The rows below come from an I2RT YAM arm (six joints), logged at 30 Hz.
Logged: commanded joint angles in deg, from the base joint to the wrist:
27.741, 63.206, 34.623, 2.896, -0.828, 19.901
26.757, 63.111, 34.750, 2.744, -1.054, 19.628
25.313, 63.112, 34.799, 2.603, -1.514, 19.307
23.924, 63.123, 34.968, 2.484, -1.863, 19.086
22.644, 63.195, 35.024, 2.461, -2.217, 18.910
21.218, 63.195, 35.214, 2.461, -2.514, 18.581
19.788, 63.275, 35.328, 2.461, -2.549, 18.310
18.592, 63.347, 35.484, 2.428, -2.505, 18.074
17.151, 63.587, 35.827, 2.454, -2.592, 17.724
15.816, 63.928, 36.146, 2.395, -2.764, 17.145
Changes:
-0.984, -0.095, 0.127, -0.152, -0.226, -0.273
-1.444, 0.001, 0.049, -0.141, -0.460, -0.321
-1.389, 0.011, 0.169, -0.119, -0.349, -0.221
-1.280, 0.072, 0.056, -0.023, -0.354, -0.176
-1.426, 0.000, 0.190, 0.000, -0.297, -0.329
-1.430, 0.080, 0.114, 0.000, -0.035, -0.271
-1.196, 0.072, 0.156, -0.033, 0.044, -0.236
-1.441, 0.240, 0.343, 0.026, -0.087, -0.350
-1.335, 0.341, 0.319, -0.059, -0.172, -0.579

